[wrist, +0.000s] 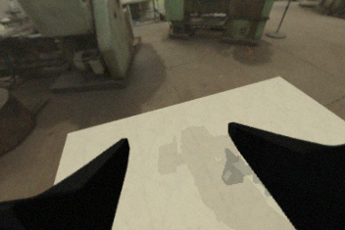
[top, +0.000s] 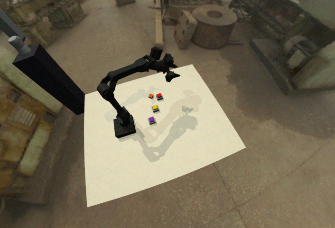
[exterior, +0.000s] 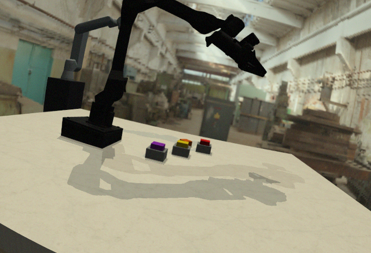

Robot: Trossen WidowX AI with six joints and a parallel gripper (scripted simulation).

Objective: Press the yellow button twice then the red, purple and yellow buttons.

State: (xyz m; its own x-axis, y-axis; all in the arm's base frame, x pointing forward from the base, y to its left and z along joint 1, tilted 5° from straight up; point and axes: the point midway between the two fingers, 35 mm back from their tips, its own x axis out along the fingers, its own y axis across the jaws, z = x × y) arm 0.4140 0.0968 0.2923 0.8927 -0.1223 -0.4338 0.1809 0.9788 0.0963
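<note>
My gripper tip is now 210 mm past the yellow button, 50 mm to the left of it and 260 mm above it. Also, from my gripper tip: red button: 150 mm behind, 40 mm to the left, 260 mm below; then orange block: 210 mm behind, 80 mm to the left, 280 mm below; then purple button: 270 mm behind, 140 mm to the right, 260 mm below.
</note>
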